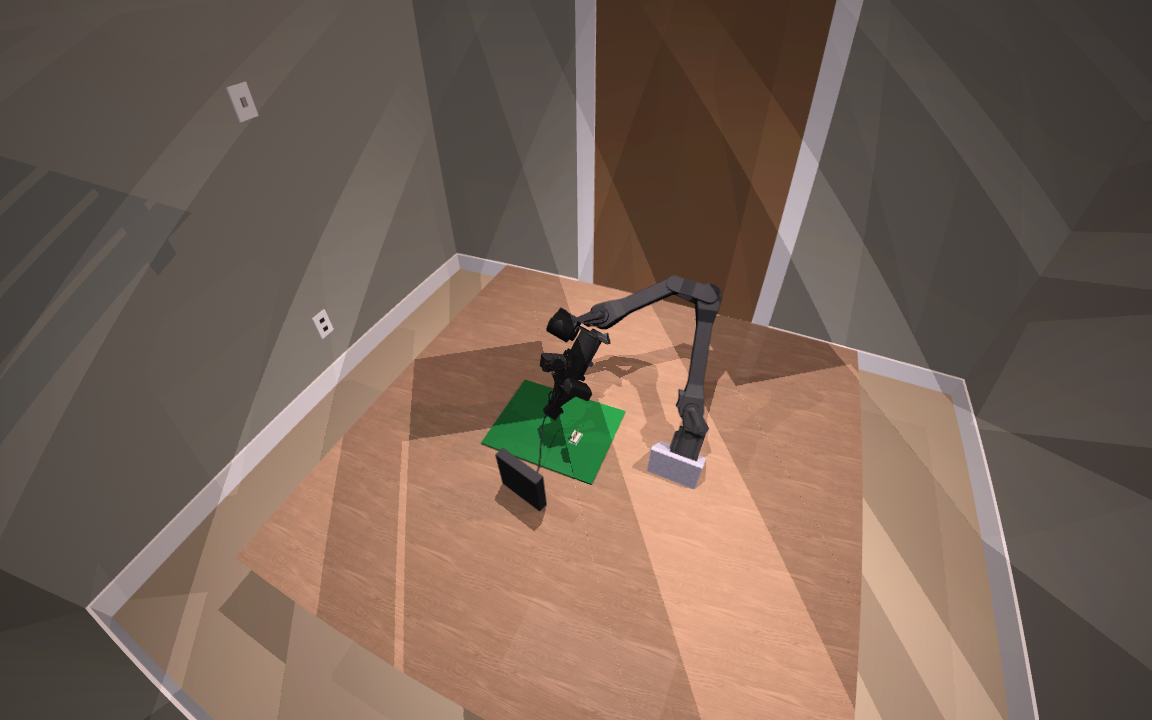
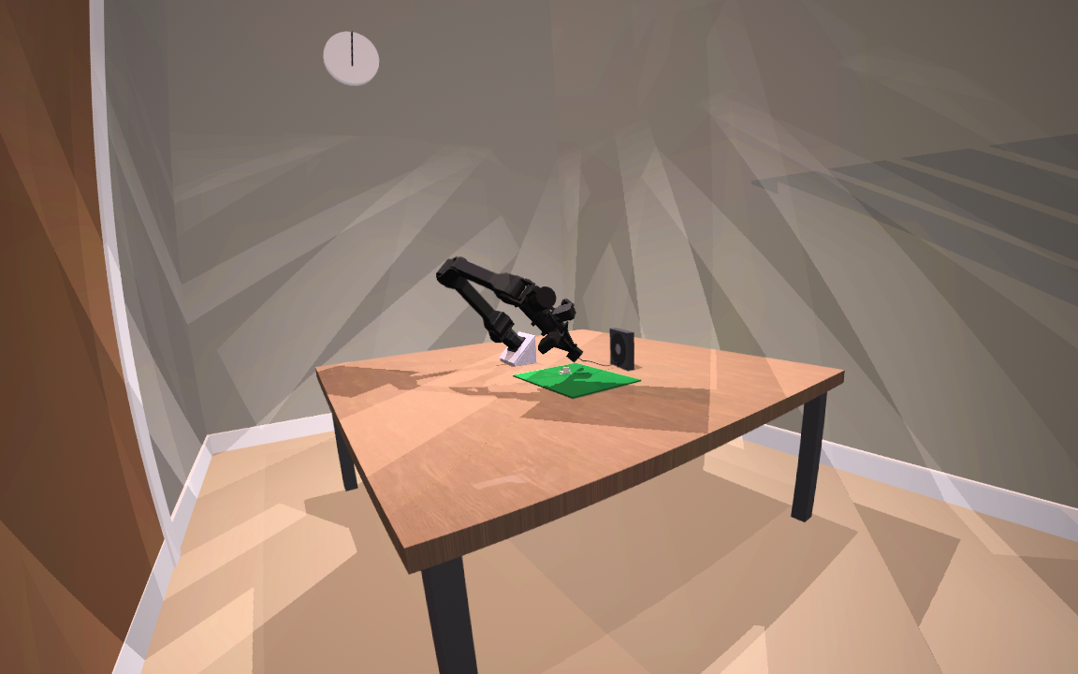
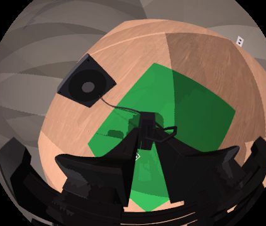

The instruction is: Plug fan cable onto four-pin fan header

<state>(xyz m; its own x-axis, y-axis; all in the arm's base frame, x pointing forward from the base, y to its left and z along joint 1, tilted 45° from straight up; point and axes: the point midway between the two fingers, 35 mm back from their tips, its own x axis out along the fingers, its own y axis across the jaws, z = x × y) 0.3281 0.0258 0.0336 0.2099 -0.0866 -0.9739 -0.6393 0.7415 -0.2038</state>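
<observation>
My gripper tip is 100 mm above the green board. From my gripper tip the other things lie so: black fan 190 mm to the left, 30 mm below, 30 mm behind; then black plug 10 mm below.
</observation>
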